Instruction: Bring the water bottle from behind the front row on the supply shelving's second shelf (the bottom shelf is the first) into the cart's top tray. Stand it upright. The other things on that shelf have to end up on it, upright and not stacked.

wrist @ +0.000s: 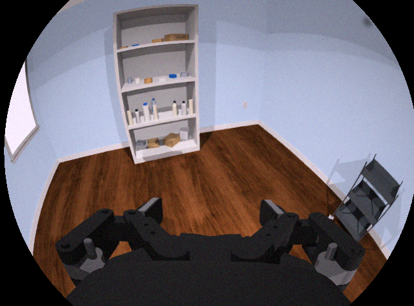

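The white supply shelving (192, 65) stands against the far wall, left of the view's middle. Its second shelf from the bottom holds a row of white and cream bottles. A clear bluish bottle with a blue cap (153, 103) stands behind the front row, left of the middle, partly hidden by a cream bottle. A white bottle with a blue top (146, 112) stands just left of it. The dark cart (381, 178) stands at the right by the wall, its top tray uppermost. My gripper (210, 210) is open and empty, far from the shelving and the cart.
The bottom shelf holds brown boxes (172, 139) and grey and white items. The third shelf holds small blue, orange and white items, and the top shelf holds a brown box (176, 37). A window (19, 120) is in the left wall. Brown wooden floor (215, 170) lies before the shelving.
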